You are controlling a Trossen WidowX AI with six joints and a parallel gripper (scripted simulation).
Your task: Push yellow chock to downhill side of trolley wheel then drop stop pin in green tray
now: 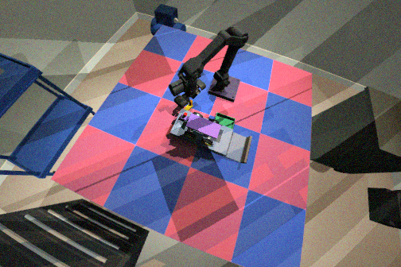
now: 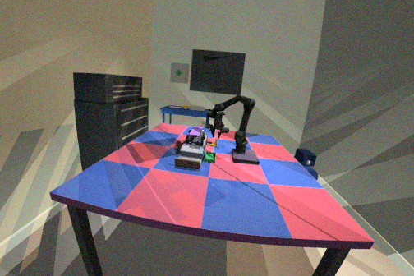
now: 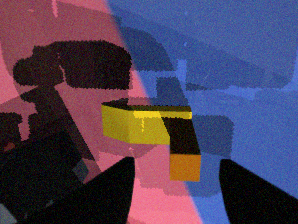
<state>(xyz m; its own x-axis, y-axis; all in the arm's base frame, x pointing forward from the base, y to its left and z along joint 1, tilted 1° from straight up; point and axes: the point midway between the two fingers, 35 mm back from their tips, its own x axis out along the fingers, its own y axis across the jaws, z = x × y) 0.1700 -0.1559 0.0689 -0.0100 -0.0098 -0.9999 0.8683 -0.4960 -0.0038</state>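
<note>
Right now my gripper tip is 2 cm short of the yellow chock, 1 cm to the left of it and 5 cm above it. Round my gripper tip: red-headed stop pin: 13 cm ahead, 6 cm above; grey ramp: 16 cm ahead, 11 cm to the left, 2 cm below; trolley: 16 cm ahead, 10 cm to the left, 5 cm above.
</note>
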